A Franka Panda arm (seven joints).
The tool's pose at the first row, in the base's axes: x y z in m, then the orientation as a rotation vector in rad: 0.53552 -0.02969 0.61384 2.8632 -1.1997 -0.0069
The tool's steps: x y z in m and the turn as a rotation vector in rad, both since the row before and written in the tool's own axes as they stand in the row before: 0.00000 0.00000 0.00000 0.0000 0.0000 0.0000; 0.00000 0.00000 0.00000 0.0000 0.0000 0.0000; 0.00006 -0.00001 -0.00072 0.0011 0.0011 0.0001; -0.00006 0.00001 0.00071 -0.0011 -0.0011 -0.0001; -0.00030 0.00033 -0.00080 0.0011 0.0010 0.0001; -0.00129 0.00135 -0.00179 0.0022 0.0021 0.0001; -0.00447 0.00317 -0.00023 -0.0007 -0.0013 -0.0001; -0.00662 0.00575 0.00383 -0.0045 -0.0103 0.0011; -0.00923 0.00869 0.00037 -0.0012 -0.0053 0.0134; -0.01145 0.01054 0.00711 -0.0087 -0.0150 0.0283; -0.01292 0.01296 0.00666 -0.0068 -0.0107 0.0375
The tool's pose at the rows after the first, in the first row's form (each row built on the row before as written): 0.53552 -0.02969 0.61384 2.8632 -1.1997 -0.0069; 0.53552 -0.02969 0.61384 2.8632 -1.1997 -0.0069; 0.53558 -0.02970 0.61456 2.8637 -1.2000 -0.0047; 0.53552 -0.02969 0.61385 2.8632 -1.1997 -0.0069; 0.53509 -0.02968 0.61466 2.8637 -1.2001 -0.0048; 0.53325 -0.02965 0.61648 2.8648 -1.2006 -0.0005; 0.52786 -0.02868 0.61675 2.8647 -1.2004 -0.0028; 0.51906 -0.02811 0.61304 2.8637 -1.2022 -0.0202; 0.50639 -0.02761 0.61298 2.8563 -1.2218 -0.0281; 0.49065 -0.02678 0.60632 2.8361 -1.2614 -0.0540; 0.47208 -0.02599 0.60051 2.8092 -1.3134 -0.0723
